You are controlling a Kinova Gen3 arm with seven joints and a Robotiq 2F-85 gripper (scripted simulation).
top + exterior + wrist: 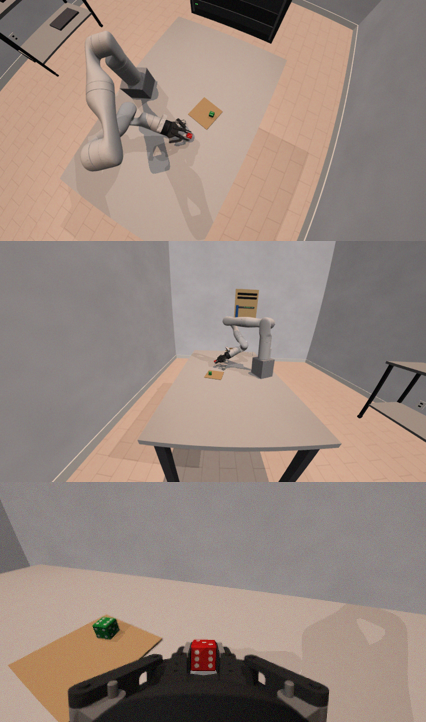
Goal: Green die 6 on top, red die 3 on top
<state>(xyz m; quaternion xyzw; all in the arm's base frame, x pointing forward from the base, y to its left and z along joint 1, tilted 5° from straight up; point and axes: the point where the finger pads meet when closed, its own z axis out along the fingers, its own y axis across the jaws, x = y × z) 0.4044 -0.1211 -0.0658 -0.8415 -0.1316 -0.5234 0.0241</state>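
My gripper is now 7 cm past the white die, 6 cm to the right of it and 4 cm above it. Round my hand: green die 17 cm to the left, 5 cm ahead, 4 cm below; then red die 1 cm ahead; then tan mat 17 cm to the left, 5 cm below, 1 cm ahead.
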